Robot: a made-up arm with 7 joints. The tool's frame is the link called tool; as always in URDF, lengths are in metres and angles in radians. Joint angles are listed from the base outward. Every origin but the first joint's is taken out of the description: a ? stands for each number. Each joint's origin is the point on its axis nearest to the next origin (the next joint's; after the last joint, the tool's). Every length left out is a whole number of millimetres.
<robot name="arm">
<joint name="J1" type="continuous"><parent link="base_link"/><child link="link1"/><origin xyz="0 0 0.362" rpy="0 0 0"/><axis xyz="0 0 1"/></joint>
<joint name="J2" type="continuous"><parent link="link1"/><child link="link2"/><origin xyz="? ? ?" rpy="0 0 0"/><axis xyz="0 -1 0"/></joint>
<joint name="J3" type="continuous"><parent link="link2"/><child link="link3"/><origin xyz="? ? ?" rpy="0 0 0"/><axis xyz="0 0 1"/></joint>
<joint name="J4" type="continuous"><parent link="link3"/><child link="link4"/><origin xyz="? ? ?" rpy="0 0 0"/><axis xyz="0 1 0"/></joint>
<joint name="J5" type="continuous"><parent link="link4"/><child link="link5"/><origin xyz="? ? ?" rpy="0 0 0"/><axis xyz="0 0 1"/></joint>
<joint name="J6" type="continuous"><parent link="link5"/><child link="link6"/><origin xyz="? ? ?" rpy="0 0 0"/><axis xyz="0 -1 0"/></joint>
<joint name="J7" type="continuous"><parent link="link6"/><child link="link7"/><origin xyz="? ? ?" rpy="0 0 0"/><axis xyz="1 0 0"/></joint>
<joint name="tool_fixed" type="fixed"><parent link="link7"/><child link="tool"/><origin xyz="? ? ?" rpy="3.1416 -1.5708 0"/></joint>
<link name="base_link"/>
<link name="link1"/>
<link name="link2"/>
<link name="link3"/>
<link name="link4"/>
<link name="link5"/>
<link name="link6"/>
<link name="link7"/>
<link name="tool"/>
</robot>
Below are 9 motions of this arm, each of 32 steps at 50 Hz.
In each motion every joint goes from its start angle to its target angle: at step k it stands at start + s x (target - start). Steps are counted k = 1, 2, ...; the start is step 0. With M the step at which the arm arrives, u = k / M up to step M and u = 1 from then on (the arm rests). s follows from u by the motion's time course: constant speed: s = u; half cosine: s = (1 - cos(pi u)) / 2; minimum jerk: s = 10 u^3 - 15 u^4 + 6 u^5.
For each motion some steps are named. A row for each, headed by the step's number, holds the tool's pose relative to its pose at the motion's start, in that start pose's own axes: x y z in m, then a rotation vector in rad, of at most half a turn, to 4 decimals.
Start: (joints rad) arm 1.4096 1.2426 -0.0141 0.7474 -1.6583 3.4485 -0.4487
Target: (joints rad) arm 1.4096 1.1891 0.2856 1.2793 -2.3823 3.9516 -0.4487
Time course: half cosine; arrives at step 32
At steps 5, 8, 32:
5: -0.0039 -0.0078 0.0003 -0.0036 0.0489 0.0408
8: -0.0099 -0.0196 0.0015 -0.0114 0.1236 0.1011
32: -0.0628 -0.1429 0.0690 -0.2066 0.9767 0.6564

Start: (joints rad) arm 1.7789 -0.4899 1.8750 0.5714 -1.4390 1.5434 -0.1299
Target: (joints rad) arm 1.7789 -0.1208 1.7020 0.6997 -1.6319 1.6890 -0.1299
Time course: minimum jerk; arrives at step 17
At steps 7, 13, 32:
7: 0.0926 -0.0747 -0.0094 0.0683 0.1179 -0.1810
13: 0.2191 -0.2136 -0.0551 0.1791 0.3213 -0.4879
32: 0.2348 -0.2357 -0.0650 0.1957 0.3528 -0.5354

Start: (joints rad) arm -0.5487 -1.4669 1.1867 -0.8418 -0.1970 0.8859 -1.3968
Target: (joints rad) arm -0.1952 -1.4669 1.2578 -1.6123 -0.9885 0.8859 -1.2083
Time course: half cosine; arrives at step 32
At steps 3, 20, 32:
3: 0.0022 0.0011 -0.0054 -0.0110 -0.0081 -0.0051
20: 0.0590 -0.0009 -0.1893 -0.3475 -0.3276 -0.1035
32: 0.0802 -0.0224 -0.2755 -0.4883 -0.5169 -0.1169

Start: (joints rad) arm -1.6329 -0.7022 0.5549 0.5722 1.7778 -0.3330 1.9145
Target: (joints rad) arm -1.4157 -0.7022 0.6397 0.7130 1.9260 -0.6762 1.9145
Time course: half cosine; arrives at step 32
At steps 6, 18, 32:
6: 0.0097 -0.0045 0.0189 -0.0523 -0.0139 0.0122
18: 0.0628 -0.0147 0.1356 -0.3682 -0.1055 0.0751
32: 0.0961 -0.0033 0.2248 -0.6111 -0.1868 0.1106

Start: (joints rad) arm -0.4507 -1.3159 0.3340 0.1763 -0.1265 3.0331 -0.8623
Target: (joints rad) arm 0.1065 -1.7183 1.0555 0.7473 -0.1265 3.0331 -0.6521
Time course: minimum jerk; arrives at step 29
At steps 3, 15, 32:
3: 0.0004 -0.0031 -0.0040 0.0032 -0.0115 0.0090
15: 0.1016 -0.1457 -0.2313 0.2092 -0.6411 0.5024
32: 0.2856 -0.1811 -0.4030 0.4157 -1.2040 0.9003

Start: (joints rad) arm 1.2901 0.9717 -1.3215 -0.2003 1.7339 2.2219 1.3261
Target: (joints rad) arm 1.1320 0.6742 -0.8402 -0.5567 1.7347 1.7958 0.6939
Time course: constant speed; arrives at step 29
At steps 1, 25, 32:
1: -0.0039 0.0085 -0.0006 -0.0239 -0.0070 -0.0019
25: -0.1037 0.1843 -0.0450 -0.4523 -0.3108 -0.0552
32: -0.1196 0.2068 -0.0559 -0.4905 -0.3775 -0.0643

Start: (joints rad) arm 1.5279 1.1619 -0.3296 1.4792 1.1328 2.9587 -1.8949
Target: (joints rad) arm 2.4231 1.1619 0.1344 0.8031 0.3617 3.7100 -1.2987
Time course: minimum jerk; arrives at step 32
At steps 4, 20, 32:
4: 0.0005 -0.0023 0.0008 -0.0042 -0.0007 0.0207
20: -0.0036 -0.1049 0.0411 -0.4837 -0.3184 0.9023
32: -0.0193 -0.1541 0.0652 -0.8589 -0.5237 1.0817

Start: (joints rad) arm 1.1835 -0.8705 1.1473 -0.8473 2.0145 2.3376 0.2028
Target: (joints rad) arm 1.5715 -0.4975 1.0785 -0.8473 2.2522 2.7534 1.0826
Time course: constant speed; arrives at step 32
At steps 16, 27, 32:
16: -0.0633 0.0873 -0.1448 -0.2286 0.2852 0.6095
27: -0.1222 0.1042 -0.2427 -0.3263 0.5571 0.9916
32: -0.1517 0.1004 -0.2835 -0.3513 0.6993 1.1510

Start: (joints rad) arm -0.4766 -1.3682 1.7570 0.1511 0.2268 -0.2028 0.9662
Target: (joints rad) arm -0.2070 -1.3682 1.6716 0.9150 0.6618 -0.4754 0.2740
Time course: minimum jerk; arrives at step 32
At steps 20, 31, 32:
20: -0.0111 0.1512 0.4404 -0.2871 -0.9060 -0.2477
31: -0.0782 0.2527 0.5545 -0.2404 -1.2665 -0.2534
32: -0.0783 0.2529 0.5546 -0.2403 -1.2669 -0.2534

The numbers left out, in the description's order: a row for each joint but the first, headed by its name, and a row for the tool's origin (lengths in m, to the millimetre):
J2: 0 -0.052 0
J3: 0 0 0.367
J4: 0.018 0.043 0
J5: -0.013 0 0.334
J6: 0 -0.139 0
J7: 0.022 0 0.16
tool: 0 0 0

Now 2 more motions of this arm.
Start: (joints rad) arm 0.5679 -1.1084 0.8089 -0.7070 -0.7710 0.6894 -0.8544
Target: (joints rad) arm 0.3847 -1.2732 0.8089 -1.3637 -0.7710 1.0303 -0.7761
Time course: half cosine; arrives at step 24
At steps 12, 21, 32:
12: -0.1022 0.0693 -0.1446 -0.4576 0.0526 0.1482
21: -0.1811 0.0658 -0.2949 -0.8985 0.1156 0.2194
32: -0.1868 0.0627 -0.3071 -0.9353 0.1215 0.2224

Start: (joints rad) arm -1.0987 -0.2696 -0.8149 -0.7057 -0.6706 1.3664 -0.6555
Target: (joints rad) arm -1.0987 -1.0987 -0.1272 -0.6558 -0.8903 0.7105 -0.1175
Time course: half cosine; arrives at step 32
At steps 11, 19, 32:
11: -0.0030 -0.1152 0.0276 0.3029 -0.1744 0.2765
19: 0.0018 -0.3250 0.0102 0.7589 -0.5105 0.5651
32: 0.0190 -0.5364 -0.0950 1.1717 -0.9165 0.6704

